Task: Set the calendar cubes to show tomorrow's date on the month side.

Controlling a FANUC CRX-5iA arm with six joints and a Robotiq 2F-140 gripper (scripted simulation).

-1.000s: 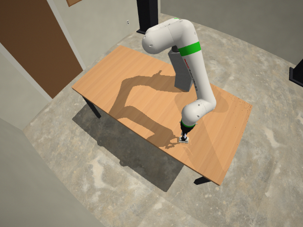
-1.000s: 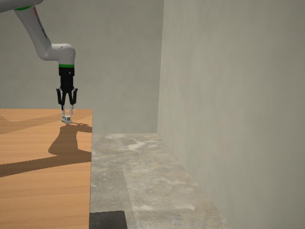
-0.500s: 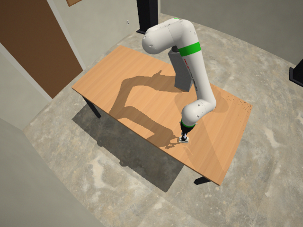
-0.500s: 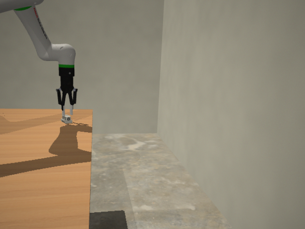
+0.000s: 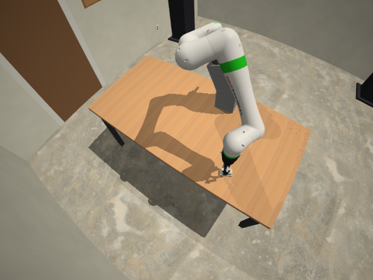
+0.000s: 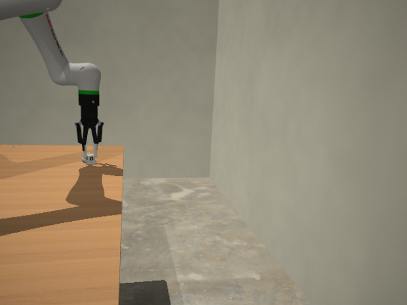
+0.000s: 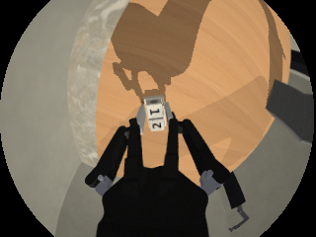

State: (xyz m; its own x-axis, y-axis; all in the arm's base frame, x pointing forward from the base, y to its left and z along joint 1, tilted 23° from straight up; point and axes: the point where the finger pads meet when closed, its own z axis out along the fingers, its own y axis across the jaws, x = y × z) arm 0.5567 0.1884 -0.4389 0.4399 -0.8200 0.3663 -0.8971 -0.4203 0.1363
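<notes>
Right now the white date cube is 40 mm below my hand. Also, from my hand: calendar tray 50 mm below, 20 mm to the left, 10 mm behind.
</notes>
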